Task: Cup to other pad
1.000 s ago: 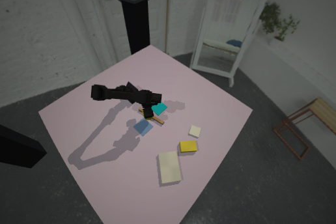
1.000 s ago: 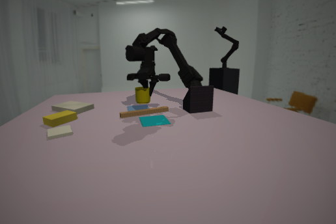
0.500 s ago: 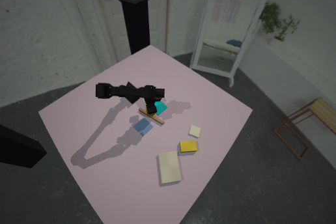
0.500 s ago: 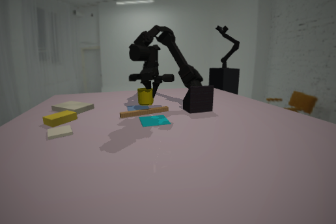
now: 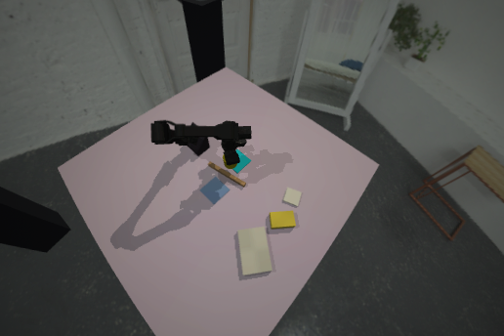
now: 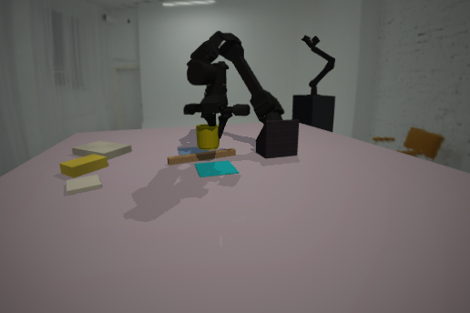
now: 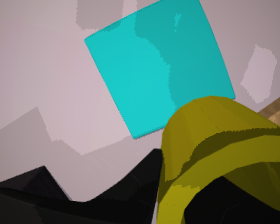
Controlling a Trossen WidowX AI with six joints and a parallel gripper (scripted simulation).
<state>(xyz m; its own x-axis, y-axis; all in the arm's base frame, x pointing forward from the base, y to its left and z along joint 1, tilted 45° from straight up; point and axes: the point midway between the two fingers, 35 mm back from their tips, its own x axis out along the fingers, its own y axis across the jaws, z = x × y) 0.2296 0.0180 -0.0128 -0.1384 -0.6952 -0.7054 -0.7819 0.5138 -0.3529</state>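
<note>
My gripper tip is now 9 cm above the cyan pad, 4 cm to the right of it and 2 cm short of it. Round my gripper tip: wooden bar (8 cm below, 6 cm to the right, 3 cm ahead); yellow cup (2 cm to the right, 2 cm ahead); blue pad (16 cm to the right, 9 cm below, 3 cm ahead).
</note>
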